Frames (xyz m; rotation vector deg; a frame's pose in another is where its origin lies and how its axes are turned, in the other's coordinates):
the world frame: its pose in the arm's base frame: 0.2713 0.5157 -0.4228 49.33 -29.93 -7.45
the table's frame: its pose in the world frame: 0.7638 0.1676 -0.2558 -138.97 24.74 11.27
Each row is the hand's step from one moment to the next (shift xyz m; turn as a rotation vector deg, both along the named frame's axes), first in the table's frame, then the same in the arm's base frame.
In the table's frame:
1: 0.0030 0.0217 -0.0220 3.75 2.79 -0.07
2: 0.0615 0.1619 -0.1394 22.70 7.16 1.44
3: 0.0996 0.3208 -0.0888 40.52 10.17 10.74
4: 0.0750 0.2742 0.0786 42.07 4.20 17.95
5: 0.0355 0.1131 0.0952 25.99 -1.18 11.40
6: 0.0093 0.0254 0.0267 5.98 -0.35 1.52
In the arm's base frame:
1: -0.0024 -0.0211 -0.0227 3.70 -1.05 -2.66
2: 0.0264 -0.1448 -0.1666 22.47 -4.94 -6.27
3: 0.0852 -0.1013 -0.3213 42.34 -1.11 -8.17
4: 0.1077 0.0641 -0.2670 45.61 5.09 -1.79
5: 0.0669 0.0851 -0.1067 28.09 3.30 2.68
6: 0.0178 0.0238 -0.0236 6.14 -0.30 0.64

